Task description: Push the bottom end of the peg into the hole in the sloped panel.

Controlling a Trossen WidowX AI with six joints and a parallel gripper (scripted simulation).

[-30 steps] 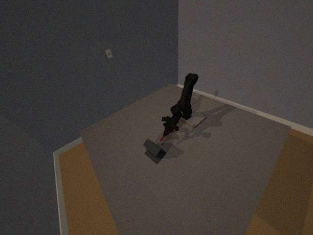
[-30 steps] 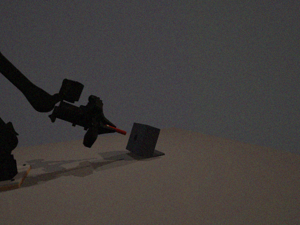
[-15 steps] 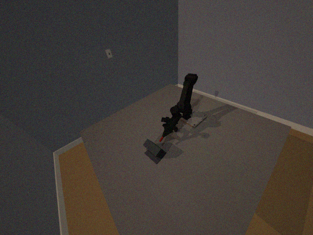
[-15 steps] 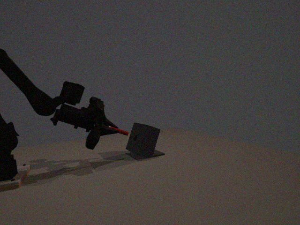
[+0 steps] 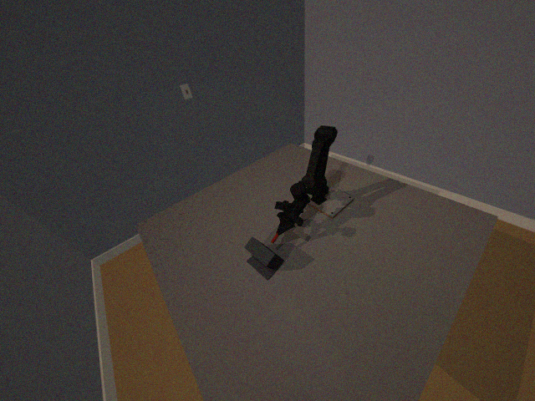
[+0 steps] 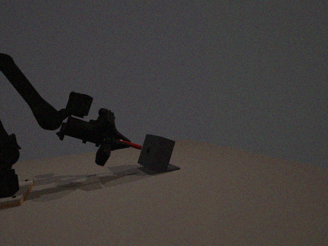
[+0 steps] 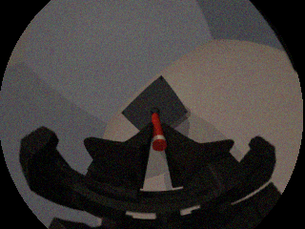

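The dark sloped panel is 90 mm ahead of my gripper tip, 40 mm below it and 20 mm to the left of it. Round my gripper tip: red peg (20 mm behind, 10 mm above).
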